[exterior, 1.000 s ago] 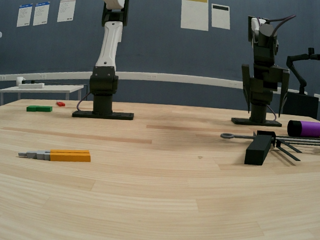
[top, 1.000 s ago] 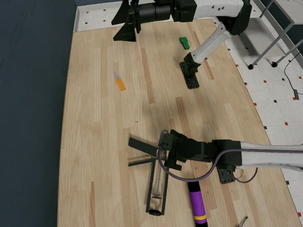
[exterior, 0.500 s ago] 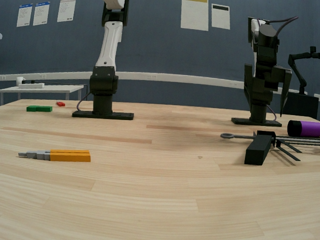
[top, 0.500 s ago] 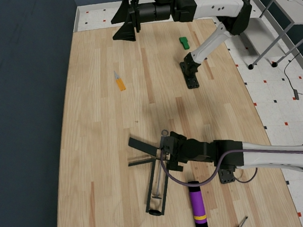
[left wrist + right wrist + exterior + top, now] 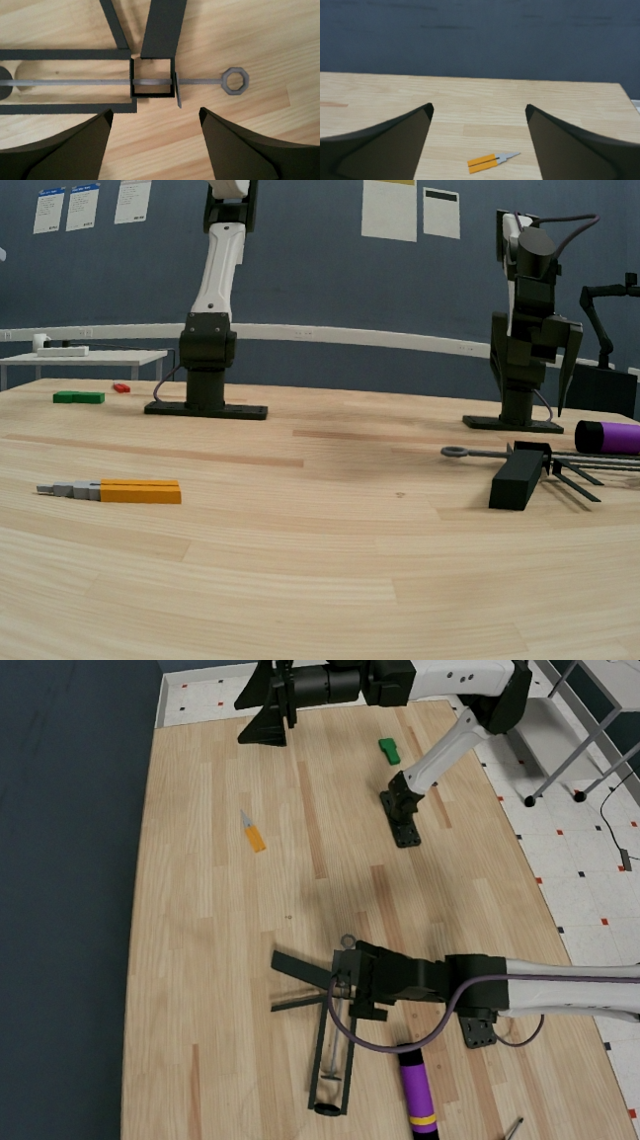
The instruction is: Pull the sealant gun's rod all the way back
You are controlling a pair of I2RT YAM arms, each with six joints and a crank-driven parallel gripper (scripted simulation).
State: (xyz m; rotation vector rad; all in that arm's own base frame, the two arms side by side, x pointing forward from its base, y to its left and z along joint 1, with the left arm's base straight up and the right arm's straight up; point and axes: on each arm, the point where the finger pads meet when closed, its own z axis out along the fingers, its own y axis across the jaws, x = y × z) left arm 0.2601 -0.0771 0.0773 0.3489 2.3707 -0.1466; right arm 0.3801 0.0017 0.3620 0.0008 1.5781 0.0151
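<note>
Now: the thumb plate 10 mm ahead of my left hand, 30 mm to the right of it and 60 mm below it. From my left hand the other things lie so: orange-handled knife: 180 mm ahead, 500 mm to the right, 70 mm below; then purple tube: 70 mm behind, 280 mm to the left, 50 mm below; then grey rod: 40 mm ahead, 30 mm to the left, 60 mm below.
</note>
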